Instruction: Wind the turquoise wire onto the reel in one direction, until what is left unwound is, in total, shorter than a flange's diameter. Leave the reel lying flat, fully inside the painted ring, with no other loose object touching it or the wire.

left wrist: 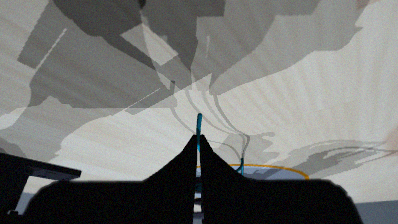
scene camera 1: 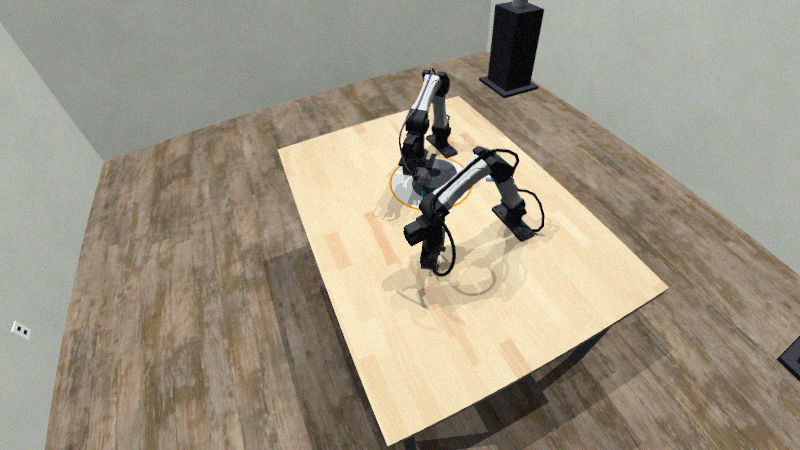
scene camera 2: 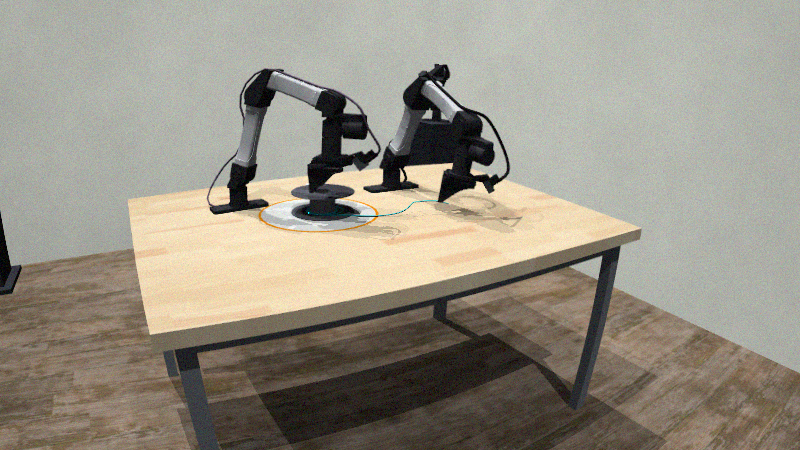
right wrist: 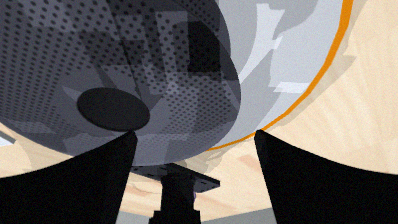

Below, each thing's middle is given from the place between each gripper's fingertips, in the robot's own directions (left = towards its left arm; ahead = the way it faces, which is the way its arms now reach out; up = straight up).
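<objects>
My left gripper (scene camera 2: 439, 202) is 170 mm past the dark reel (scene camera 2: 325, 195), and it's 320 mm to the left of the reel and 10 mm above it.
As for my right hand (scene camera 2: 315, 189), it's 60 mm above the reel, 40 mm to the right of it and 50 mm past it.
</objects>
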